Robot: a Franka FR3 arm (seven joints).
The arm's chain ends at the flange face. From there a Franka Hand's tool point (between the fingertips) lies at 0.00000 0.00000 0.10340 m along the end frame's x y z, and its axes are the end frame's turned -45 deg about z.
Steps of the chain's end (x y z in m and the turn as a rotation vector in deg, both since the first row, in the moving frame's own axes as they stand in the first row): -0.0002, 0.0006, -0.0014, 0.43, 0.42, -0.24; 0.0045, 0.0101, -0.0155, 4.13, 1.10, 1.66; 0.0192, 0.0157, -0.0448, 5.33, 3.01, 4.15; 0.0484, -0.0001, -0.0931, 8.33, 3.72, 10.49; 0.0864, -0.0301, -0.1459, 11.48, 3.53, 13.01; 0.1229, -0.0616, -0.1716, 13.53, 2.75, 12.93; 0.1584, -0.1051, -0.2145, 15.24, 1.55, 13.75
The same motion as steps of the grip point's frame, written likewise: 0.0005, 0.0003, -0.0014, 0.01, 0.60, -0.24; 0.0028, 0.0066, -0.0158, 2.14, 3.70, 1.66; 0.0132, 0.0221, -0.0454, 1.64, 5.90, 4.15; 0.0501, 0.0297, -0.0944, 3.26, 8.52, 10.49; 0.1024, 0.0320, -0.1482, 5.62, 10.61, 13.01; 0.1524, 0.0322, -0.1746, 7.62, 11.51, 12.93; 0.2094, 0.0231, -0.2182, 9.68, 11.87, 13.75
